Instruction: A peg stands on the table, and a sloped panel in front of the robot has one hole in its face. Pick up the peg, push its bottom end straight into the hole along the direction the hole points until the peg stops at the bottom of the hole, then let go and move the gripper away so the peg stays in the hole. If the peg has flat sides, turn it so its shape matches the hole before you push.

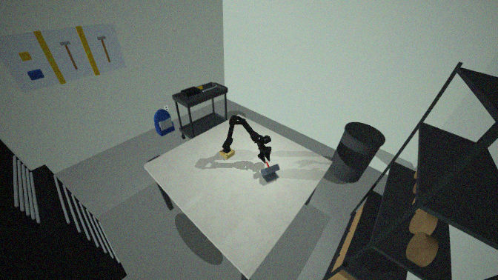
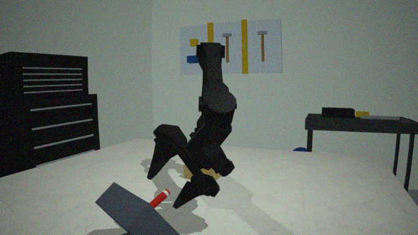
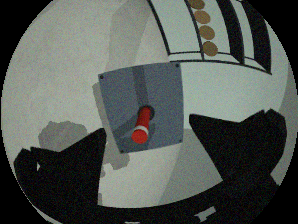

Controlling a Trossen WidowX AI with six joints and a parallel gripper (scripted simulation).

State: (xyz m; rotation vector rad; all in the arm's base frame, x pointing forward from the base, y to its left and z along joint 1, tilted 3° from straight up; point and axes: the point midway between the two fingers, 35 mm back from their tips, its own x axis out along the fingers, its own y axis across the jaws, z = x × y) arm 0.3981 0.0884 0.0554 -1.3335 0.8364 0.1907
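Now: gripper tip 10 mm to the left of the red peg and 10 mm above it. The rest, counted from my gripper tip: grey sloped panel (50 mm ahead, 40 mm below, 30 mm to the right).
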